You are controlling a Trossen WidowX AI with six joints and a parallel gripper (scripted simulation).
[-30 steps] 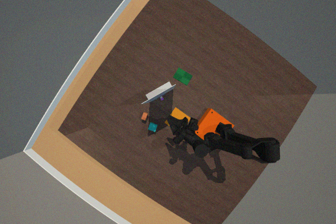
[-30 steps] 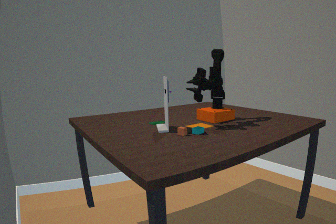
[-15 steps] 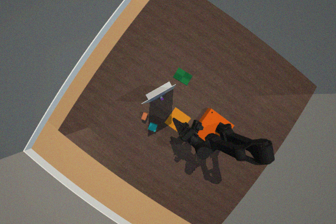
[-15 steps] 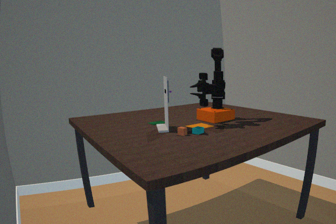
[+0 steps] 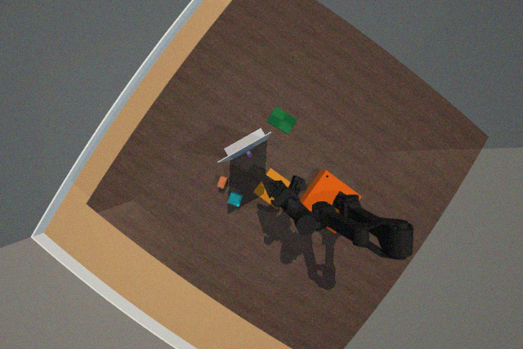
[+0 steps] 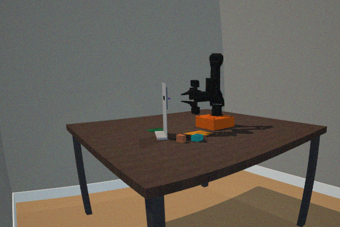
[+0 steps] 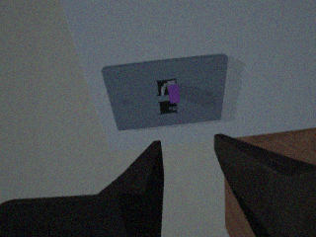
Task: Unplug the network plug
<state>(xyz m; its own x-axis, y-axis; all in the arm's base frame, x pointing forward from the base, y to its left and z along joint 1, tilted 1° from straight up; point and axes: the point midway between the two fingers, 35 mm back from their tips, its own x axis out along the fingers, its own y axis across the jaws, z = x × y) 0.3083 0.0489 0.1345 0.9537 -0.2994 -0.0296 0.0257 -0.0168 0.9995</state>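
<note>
The purple network plug lies 7 cm ahead of my gripper tip and 4 cm to the right of it. From my gripper tip the other things lie so: yellow marked square 9 cm behind, 4 cm to the left, 20 cm below; then orange cube 11 cm ahead, 11 cm to the left, 19 cm below; then white upright panel 9 cm ahead, 5 cm to the right, 7 cm below.
</note>
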